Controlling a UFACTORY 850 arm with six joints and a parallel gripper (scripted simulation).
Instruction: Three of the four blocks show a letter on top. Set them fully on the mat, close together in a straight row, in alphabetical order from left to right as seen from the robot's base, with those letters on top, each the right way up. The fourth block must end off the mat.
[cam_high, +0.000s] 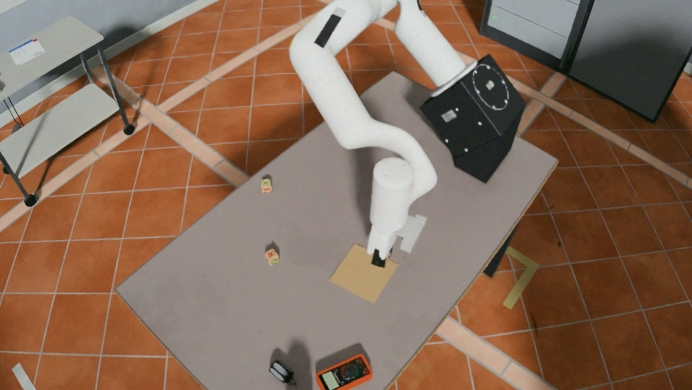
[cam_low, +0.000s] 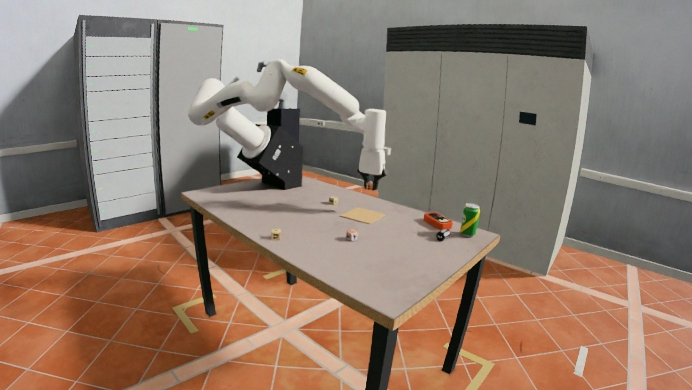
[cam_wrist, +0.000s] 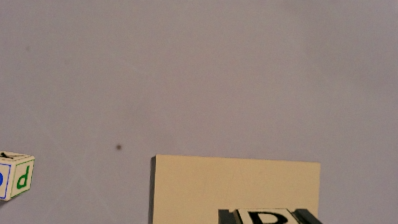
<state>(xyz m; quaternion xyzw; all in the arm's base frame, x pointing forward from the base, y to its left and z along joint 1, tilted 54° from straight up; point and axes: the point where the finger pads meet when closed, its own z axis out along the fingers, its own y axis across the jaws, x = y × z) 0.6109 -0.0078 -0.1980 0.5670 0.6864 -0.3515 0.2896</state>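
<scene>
Now: hand 1 cm short of the tan mat, 5 cm to the left of it and 12 cm above it. The rest, counted from my hand: green can (43 cm ahead, 8 cm to the left, 6 cm below); orange multimeter (28 cm ahead, 10 cm to the left, 11 cm below); small black device (37 cm ahead, 1 cm to the right, 11 cm below).
</scene>
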